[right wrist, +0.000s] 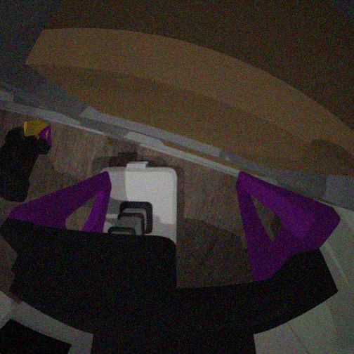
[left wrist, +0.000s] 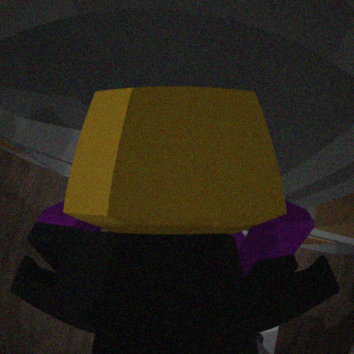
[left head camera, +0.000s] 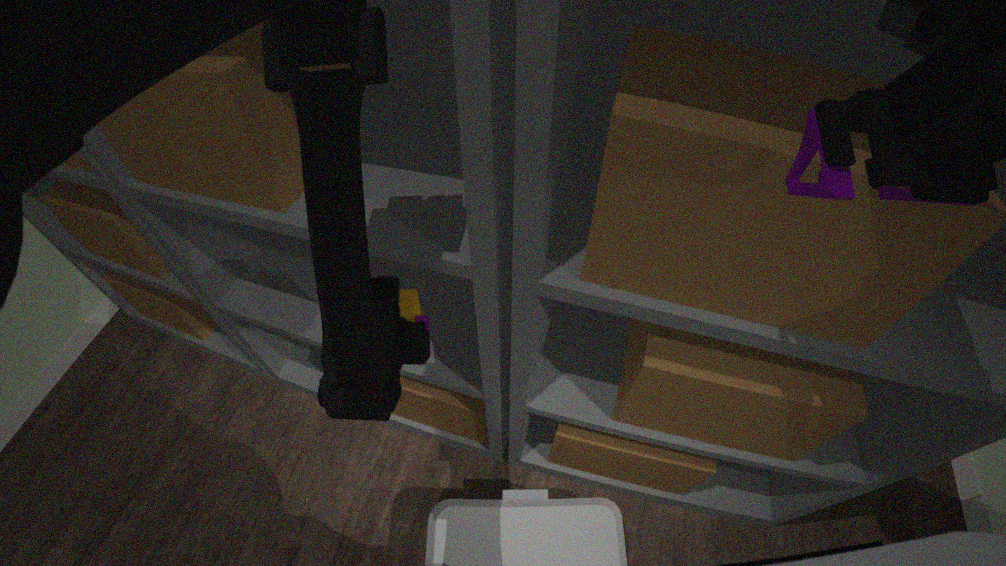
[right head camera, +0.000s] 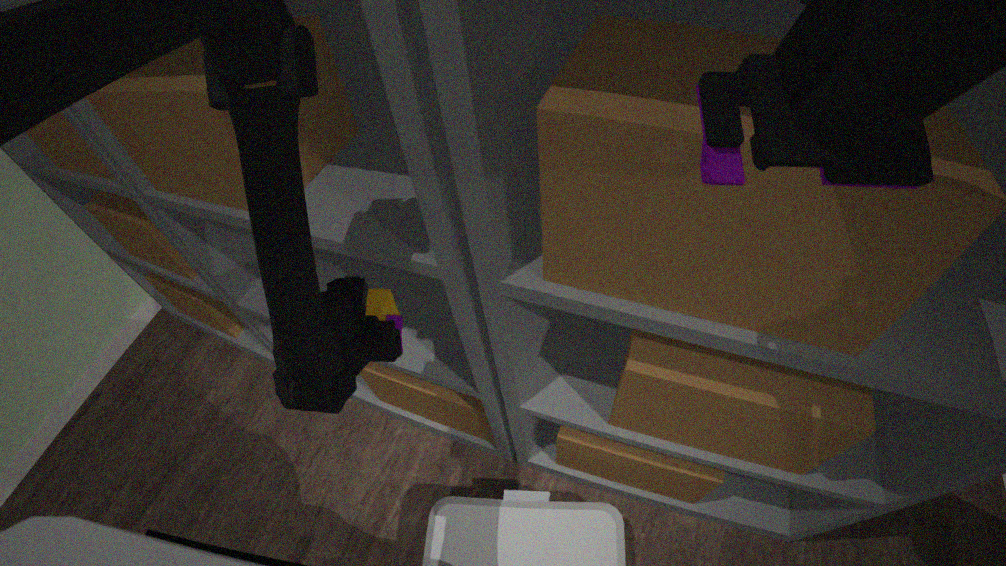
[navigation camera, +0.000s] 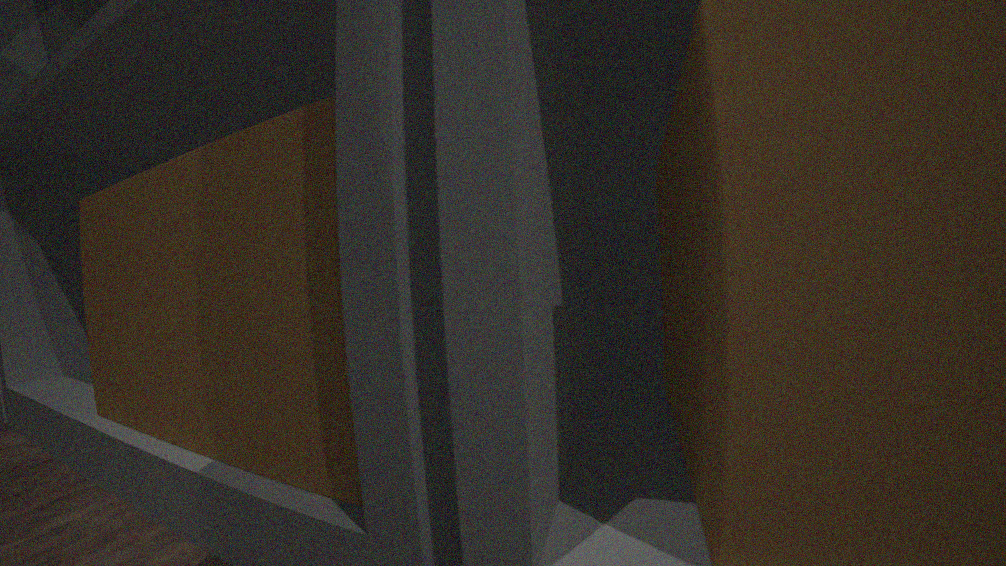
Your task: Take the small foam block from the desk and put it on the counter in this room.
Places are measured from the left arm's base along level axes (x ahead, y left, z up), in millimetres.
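Pixels of known places: right gripper, between the fingertips: [left head camera: 835, 188] [right head camera: 764, 175].
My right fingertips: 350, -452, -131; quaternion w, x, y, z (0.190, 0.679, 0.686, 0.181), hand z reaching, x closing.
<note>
Behind a point stands the place of what it marks, as x, y, z.
The small foam block [left head camera: 409, 304] {468, -25, -461} [right head camera: 380, 301] {473, -22, -461} [left wrist: 185, 155] [right wrist: 34, 127] is yellow and held in the air in front of the left shelf unit. My left gripper [left head camera: 413, 315] {490, -1, -540} [right head camera: 386, 313] {490, -1, -540} [left wrist: 175, 222] is shut on it; purple fingertips show at both sides of the block in the left wrist view. My right gripper [left head camera: 866, 184] [right head camera: 782, 175] {350, -452, -131} [right wrist: 173, 178] is open, its purple fingers wide apart with nothing between them, in front of a large cardboard box. The desk and the counter do not show in these views.
Two grey shelf units [left head camera: 533, 211] {482, -204, -287} [right head camera: 450, 211] {508, -159, -309} [navigation camera: 485, 281] {483, -201, -1186} stand side by side close in front. They hold several cardboard boxes [left head camera: 731, 218] {434, -428, -248} [right head camera: 675, 225] {435, -426, -267} [navigation camera: 211, 302] {576, 34, -1194}. My white base [left head camera: 562, 535] {221, -318, -1150} [right head camera: 562, 538] {223, -324, -1150} is on the dark wooden floor [left head camera: 232, 450] {479, 830, -1410}. A pale green wall [right head camera: 63, 302] {835, 1835, -1008} is at the left.
</note>
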